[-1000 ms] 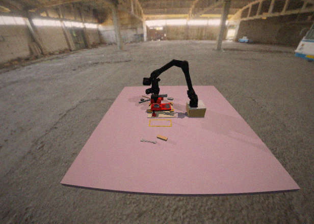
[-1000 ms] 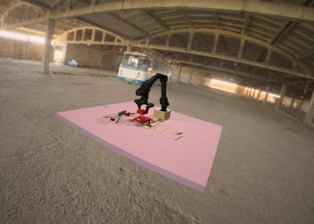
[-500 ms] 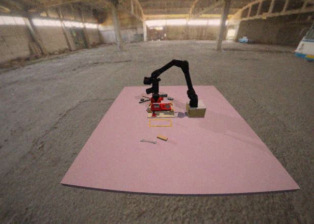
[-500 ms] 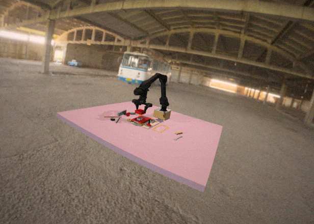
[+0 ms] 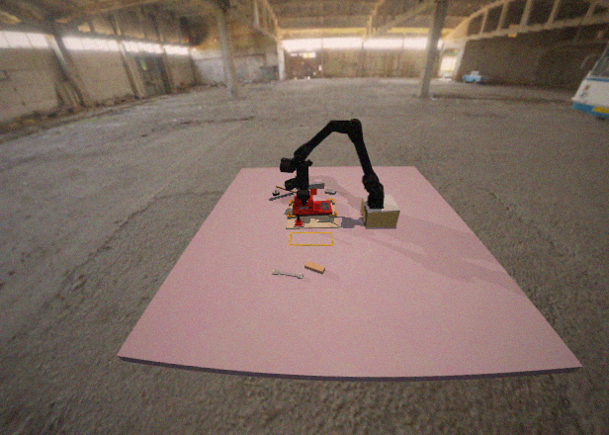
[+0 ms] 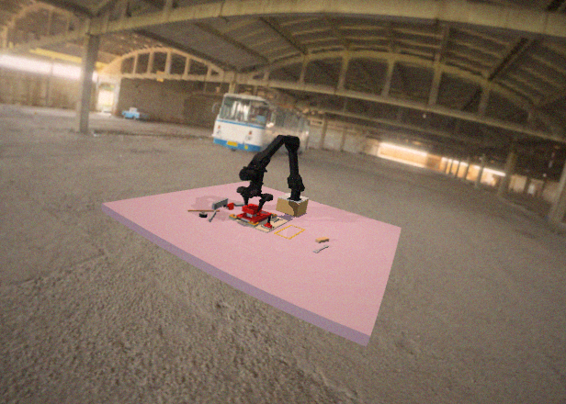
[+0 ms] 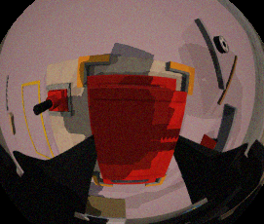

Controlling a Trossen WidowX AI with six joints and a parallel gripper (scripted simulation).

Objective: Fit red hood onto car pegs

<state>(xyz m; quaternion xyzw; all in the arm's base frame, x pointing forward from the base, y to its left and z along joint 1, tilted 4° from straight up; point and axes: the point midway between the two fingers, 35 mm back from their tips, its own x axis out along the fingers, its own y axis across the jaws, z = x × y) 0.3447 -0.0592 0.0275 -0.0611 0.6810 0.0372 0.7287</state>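
The red hood is 1 cm above my gripper tip. Also, from my gripper tip: grey wrench (1 cm ahead, 41 cm to the left, 6 cm below); then wooden block (9 cm behind, 38 cm to the left, 5 cm below).
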